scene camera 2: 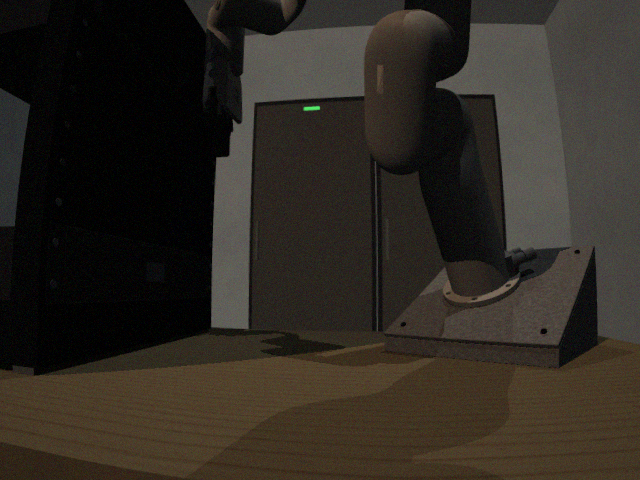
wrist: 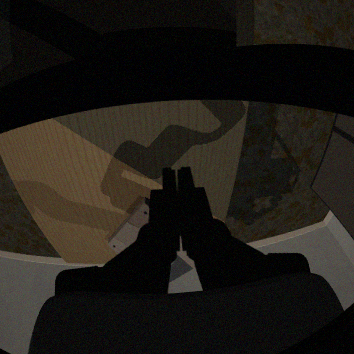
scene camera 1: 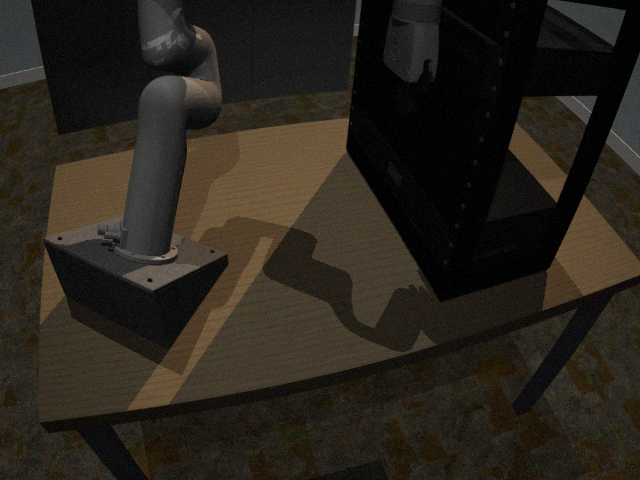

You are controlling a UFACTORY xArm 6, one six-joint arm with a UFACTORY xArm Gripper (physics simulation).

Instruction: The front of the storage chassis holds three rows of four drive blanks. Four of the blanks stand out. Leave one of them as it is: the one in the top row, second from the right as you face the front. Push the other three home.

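Where they show: gripper, fingertip midpoint: [scene camera 2: 219, 156] [wrist: 175, 186] [scene camera 1: 405, 112]; arm's base, origin of the base link: [scene camera 2: 482, 286] [scene camera 1: 144, 250].
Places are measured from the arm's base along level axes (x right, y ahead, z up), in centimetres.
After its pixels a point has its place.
Note:
The storage chassis [scene camera 1: 465, 72] {x 12.5, y 47.8, z 36.8 cm} is a nearly black block in the tall dark rack [scene camera 1: 478, 152] {x 15.0, y 51.7, z 24.1 cm} [scene camera 2: 37, 232] {x -33.6, y 50.8, z 5.1 cm}. Its rows and drive blanks cannot be made out in either scene view, so which blanks stand out is hidden by the dark. My gripper [scene camera 1: 409, 105] {x 2.2, y 45.0, z 23.7 cm} [scene camera 2: 223, 152] {x 2.2, y 45.0, z 23.7 cm} [wrist: 175, 186] {x 2.2, y 45.0, z 23.7 cm} is shut and empty and points down beside the rack's front, high above the table. Its fingers are almost lost against the dark rack in the scene camera 1 view. Whether they touch a blank cannot be told. In the wrist view a broad dark band crosses beyond the fingertips.
The rack stands on the wooden table [scene camera 1: 289, 330] {x 15.5, y 23.2, z -9.7 cm} [scene camera 2: 320, 418] {x -36.9, y 20.4, z -9.7 cm}. A small pale label [scene camera 1: 394, 173] {x -8.4, y 50.9, z 2.2 cm} [scene camera 2: 155, 271] {x -8.4, y 50.8, z 2.2 cm} is low on its front. The arm's wedge-shaped base [scene camera 1: 191, 297] {x 8.0, y 7.3, z -5.3 cm} [scene camera 2: 496, 330] {x -12.1, y 0.9, z -5.8 cm} [wrist: 131, 227] {x -7.7, y 6.1, z -5.7 cm} stands across the table from it. Dark shadows of the arm lie between them.

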